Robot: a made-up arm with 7 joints.
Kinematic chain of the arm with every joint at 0, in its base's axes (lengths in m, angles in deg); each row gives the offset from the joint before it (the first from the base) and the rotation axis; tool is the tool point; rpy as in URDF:
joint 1: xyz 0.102 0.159 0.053 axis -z
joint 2: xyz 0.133 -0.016 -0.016 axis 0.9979 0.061 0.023
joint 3: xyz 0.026 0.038 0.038 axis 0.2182 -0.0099 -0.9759
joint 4: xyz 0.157 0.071 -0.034 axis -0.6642 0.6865 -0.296
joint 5: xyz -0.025 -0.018 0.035 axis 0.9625 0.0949 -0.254
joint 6: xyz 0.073 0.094 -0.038 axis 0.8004 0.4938 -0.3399
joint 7: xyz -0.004 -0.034 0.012 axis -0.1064 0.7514 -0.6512
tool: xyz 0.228 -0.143 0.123 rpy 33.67 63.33 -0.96
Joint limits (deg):
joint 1: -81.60..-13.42
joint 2: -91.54..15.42
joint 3: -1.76..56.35
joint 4: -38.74..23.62
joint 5: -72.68..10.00
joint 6: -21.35..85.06
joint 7: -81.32..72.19
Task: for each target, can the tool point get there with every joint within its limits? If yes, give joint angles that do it. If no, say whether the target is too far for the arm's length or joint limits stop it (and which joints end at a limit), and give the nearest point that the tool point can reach.
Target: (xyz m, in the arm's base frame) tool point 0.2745 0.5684 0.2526
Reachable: yes | joints -47.35 -42.96 11.80 -25.41 -33.32 36.40 -68.85
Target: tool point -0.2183 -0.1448 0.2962
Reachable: no: joint limits stop it (at a limit: joint 1, joint 3, joint 4, joint 5, joint 6) | nearest point 0.1375 0.0386 0.1927 | short by 0.413 m
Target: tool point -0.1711 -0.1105 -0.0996
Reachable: no: joint limits stop it (at a limit: joint 1, joint 2, joint 3, joint 4, joint 6) | nearest point 0.1410 0.0159 -0.0388 | short by 0.342 m
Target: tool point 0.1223 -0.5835 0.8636
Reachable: no: too far | nearest point 0.3225 -0.0344 0.3088 | short by 0.806 m
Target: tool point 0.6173 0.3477 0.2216
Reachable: yes | joints -27.35 -46.96 23.79 17.06 -59.72 46.86 -18.45
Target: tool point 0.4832 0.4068 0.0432
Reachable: yes | joints -73.48 -13.09 39.02 -14.54 -2.61 7.98 57.44
